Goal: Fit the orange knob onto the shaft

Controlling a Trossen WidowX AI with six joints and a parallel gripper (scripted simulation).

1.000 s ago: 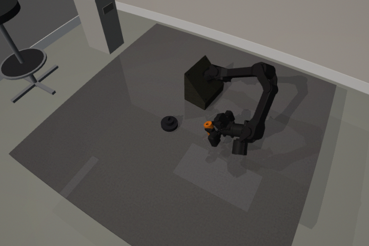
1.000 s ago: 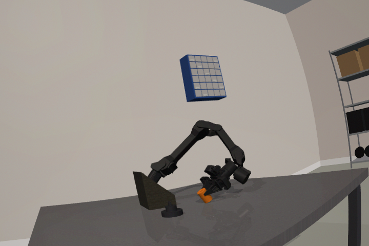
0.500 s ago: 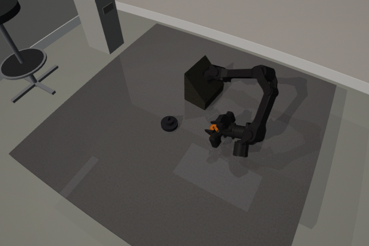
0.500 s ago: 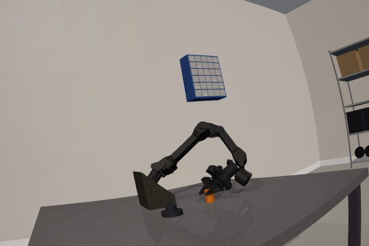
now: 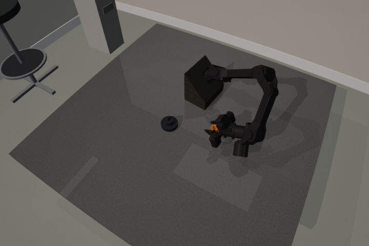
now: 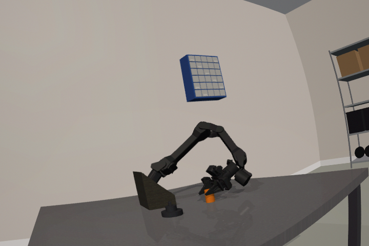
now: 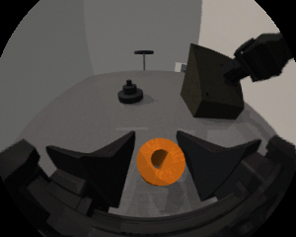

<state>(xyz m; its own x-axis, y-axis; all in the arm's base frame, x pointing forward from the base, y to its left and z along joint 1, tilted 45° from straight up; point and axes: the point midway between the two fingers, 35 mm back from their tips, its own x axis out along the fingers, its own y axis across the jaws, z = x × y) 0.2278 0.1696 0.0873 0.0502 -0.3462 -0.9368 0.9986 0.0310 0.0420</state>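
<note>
The orange knob is 40 mm to the left of my gripper tip and 10 mm below it. Also, from my gripper tip: pedestal (80 mm ahead, 180 mm to the right, 10 mm below).
</note>
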